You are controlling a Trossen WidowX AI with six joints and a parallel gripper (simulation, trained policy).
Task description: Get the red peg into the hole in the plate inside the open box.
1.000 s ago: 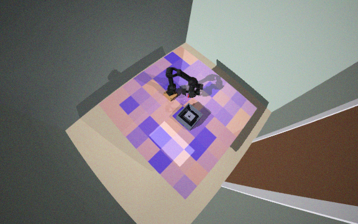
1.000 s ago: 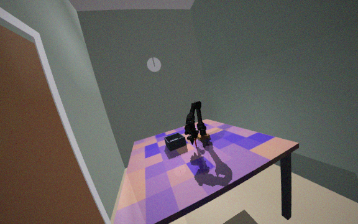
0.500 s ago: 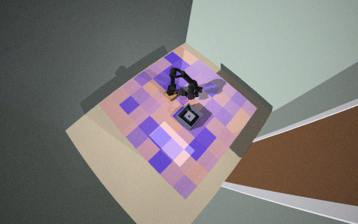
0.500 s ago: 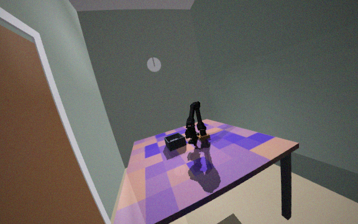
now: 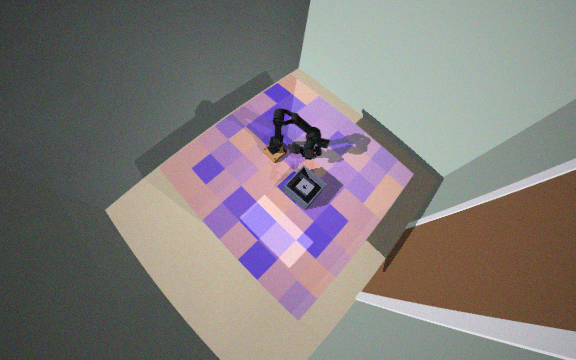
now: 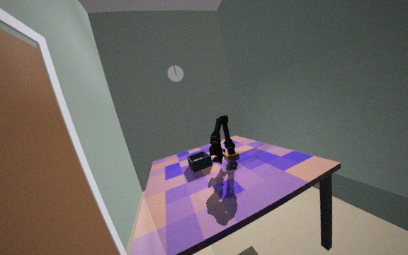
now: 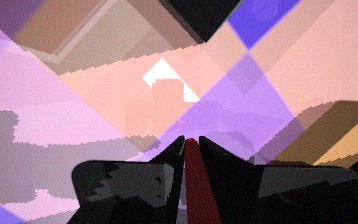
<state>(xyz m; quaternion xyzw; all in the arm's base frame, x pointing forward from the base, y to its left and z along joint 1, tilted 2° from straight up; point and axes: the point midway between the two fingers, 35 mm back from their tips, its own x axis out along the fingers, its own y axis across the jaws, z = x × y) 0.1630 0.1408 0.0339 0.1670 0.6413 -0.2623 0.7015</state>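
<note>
My gripper tip is now 18 cm short of the plate, 14 cm to the left of it and 2 cm below it. Also, from my gripper tip: grey box (18 cm ahead, 14 cm to the right); then red peg (1 cm to the left, 3 cm above).
</note>
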